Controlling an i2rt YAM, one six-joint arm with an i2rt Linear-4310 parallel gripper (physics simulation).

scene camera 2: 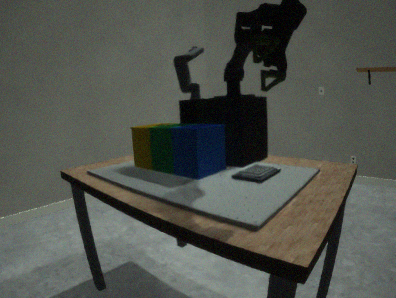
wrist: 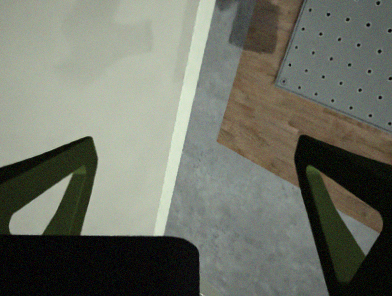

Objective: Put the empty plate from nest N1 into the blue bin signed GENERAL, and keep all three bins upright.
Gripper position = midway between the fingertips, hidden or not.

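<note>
The robot's gripper [scene camera 2: 260, 77] appears in the scene, and the wrist view shows the gripper [wrist: 195, 147] as well. With it are a blue bin [scene camera 2: 198, 150], which is out of frame in the wrist view, and a green bin [scene camera 2: 160, 136], which is likewise out of frame in the wrist view.
</note>
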